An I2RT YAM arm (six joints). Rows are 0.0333 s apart.
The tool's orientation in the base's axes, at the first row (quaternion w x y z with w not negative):
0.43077 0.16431 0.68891 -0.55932
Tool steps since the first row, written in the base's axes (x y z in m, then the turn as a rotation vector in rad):
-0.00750 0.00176 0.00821 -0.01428 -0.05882 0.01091
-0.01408 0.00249 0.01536 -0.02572 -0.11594 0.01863
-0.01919 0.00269 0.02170 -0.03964 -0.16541 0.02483
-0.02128 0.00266 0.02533 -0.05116 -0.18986 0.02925
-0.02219 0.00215 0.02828 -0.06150 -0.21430 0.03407
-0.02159 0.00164 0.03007 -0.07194 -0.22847 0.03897
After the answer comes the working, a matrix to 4 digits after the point.
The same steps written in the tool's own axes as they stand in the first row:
-0.00252 -0.00991 -0.00470 0.01476 -0.03582 0.04777
-0.00448 -0.01884 -0.00809 0.02993 -0.06707 0.09516
-0.00652 -0.02638 -0.01039 0.04575 -0.09668 0.13457
-0.00814 -0.03015 -0.01123 0.05518 -0.11545 0.15214
-0.00978 -0.03282 -0.01114 0.06362 -0.13364 0.17018
-0.01138 -0.03368 -0.01044 0.06944 -0.14865 0.17881

The tool's axes in the first row as the columns of a matrix, in the base's axes (rounded; the answer above uses it unrounded):
-0.5749 0.7083 0.4097
-0.2555 0.3203 -0.9122
-0.7773 -0.6291 -0.0032

